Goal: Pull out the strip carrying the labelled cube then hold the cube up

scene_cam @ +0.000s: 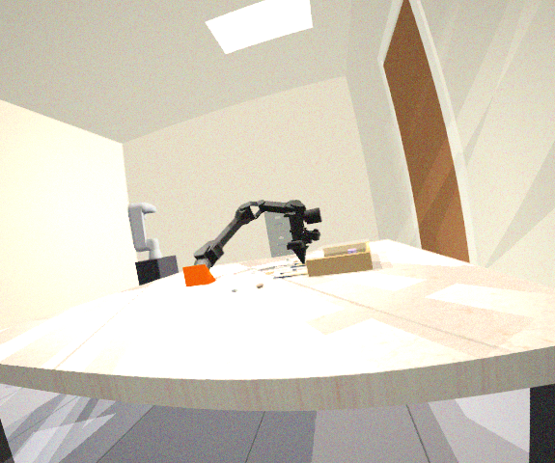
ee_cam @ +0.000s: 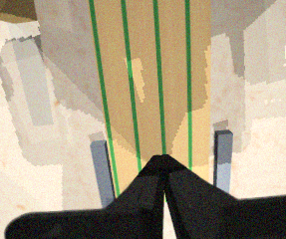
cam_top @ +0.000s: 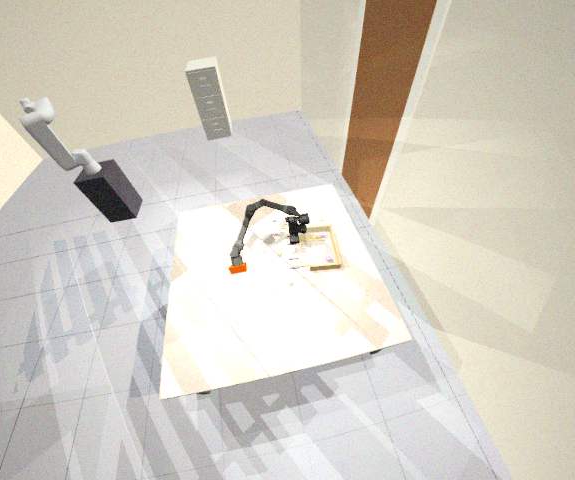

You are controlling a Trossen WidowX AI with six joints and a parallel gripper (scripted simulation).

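My gripper tip is now 90 mm short of the pale yellow strip and 10 mm to the left of it.
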